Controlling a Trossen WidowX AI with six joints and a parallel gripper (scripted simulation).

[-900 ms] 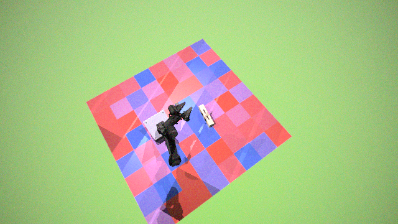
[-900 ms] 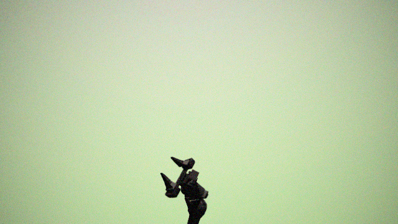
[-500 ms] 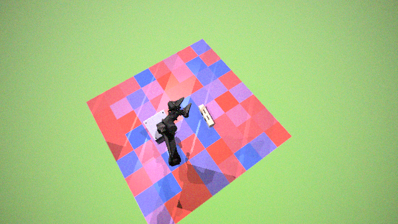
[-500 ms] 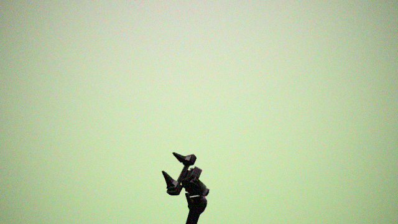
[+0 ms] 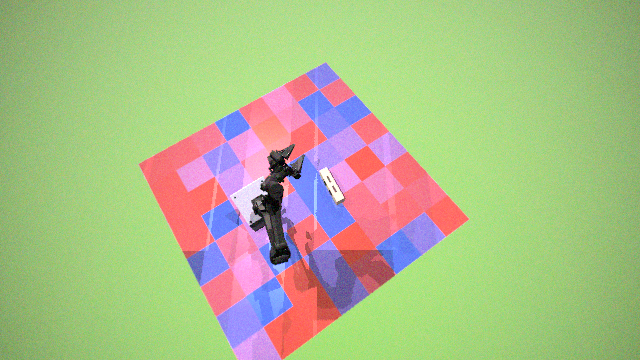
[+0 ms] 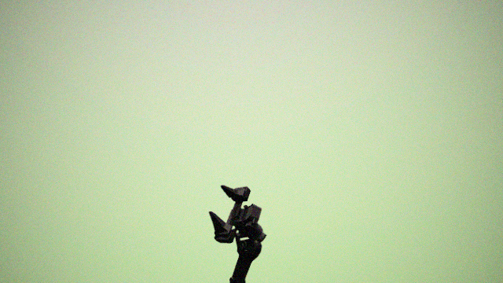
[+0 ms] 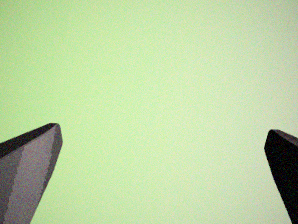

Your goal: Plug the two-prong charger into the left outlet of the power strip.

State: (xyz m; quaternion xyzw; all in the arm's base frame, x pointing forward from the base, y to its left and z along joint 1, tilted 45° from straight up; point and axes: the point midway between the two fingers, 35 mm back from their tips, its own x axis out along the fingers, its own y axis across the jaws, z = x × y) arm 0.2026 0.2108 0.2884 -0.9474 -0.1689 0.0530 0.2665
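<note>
My gripper tip is 20 mm past the grey charger, 190 mm to the right of it and 460 mm above it.
</note>
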